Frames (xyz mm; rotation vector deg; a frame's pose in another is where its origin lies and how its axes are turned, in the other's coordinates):
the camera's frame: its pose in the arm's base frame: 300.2 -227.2 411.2 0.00 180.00 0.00
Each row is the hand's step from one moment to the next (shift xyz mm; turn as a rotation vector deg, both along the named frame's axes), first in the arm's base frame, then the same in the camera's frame.
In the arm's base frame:
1: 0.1 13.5 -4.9 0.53 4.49 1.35
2: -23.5 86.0 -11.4 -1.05 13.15 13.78
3: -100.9 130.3 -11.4 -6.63 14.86 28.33
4: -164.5 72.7 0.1 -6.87 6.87 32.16
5: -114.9 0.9 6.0 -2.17 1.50 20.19
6: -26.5 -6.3 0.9 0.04 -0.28 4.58
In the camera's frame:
1: -0.1 13.5 4.9 -0.53 4.49 -1.35
2: 23.5 86.0 11.4 1.05 13.15 -13.78
3: 100.9 130.3 11.4 6.63 14.86 -28.33
4: 164.5 72.7 -0.1 6.87 6.87 -32.16
5: 114.9 0.9 -6.0 2.17 1.50 -20.19
6: 26.5 -6.3 -0.9 -0.04 -0.28 -4.58

